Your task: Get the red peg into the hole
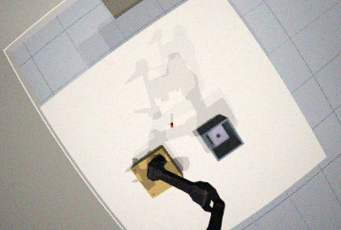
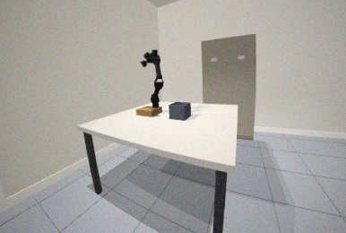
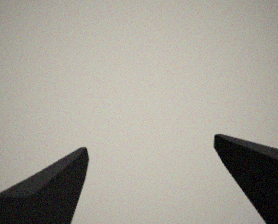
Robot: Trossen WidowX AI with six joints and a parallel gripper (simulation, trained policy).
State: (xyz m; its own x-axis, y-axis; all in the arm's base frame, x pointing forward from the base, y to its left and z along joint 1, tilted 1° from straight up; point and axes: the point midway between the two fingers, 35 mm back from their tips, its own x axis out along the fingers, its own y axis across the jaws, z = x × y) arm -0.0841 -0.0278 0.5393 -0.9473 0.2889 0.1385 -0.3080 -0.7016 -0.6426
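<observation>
The red peg is 300 mm ahead of my gripper tip, 100 mm to the left of it and 570 mm below it. From my gripper tip the other things lie so: pale plate (440 mm ahead, 110 mm to the right, 560 mm below).
</observation>
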